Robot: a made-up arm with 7 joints. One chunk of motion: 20 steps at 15 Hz.
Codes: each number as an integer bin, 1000 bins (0 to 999) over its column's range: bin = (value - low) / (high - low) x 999, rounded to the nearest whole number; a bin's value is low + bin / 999 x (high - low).
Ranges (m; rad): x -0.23..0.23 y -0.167..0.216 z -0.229..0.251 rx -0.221..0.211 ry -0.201..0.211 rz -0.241..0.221
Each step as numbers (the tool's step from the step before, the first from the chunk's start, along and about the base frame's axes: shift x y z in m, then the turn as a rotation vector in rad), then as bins.
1 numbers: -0.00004 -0.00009 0.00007 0.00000 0.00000 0.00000
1 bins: 499 435 477 511 487 521
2 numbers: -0.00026 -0.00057 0.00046 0.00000 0.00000 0.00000
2 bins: 499 434 478 511 487 521
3 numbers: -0.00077 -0.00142 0.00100 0.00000 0.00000 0.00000
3 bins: 498 432 479 511 487 521
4 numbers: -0.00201 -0.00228 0.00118 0.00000 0.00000 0.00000
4 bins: 495 430 479 511 487 521
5 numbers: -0.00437 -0.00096 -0.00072 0.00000 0.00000 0.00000
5 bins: 490 433 475 511 487 521
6 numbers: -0.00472 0.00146 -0.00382 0.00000 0.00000 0.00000
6 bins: 489 439 469 511 487 521
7 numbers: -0.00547 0.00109 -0.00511 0.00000 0.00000 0.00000
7 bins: 488 438 466 511 487 521
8 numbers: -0.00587 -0.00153 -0.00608 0.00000 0.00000 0.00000
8 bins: 487 432 464 511 487 521
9 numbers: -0.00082 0.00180 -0.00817 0.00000 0.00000 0.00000
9 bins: 498 440 460 511 487 521
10 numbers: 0.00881 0.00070 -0.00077 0.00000 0.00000 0.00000
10 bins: 519 437 475 511 487 521
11 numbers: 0.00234 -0.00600 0.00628 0.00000 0.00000 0.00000
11 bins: 505 420 490 511 487 521
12 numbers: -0.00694 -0.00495 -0.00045 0.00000 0.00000 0.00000
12 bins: 484 423 476 511 487 521
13 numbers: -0.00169 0.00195 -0.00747 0.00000 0.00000 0.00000
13 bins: 496 441 461 511 487 521
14 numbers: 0.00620 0.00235 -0.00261 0.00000 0.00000 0.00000
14 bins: 513 442 471 511 487 521
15 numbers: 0.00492 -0.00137 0.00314 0.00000 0.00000 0.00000
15 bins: 510 432 483 511 487 521
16 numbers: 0.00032 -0.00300 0.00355 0.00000 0.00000 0.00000
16 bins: 500 428 484 511 487 521
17 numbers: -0.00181 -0.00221 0.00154 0.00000 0.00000 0.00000
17 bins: 496 430 480 511 487 521
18 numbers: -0.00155 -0.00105 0.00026 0.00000 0.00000 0.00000
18 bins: 496 433 477 511 487 521
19 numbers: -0.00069 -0.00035 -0.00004 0.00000 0.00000 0.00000
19 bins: 498 435 477 511 487 521
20 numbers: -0.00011 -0.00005 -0.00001 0.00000 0.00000 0.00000
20 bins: 499 435 477 511 487 521
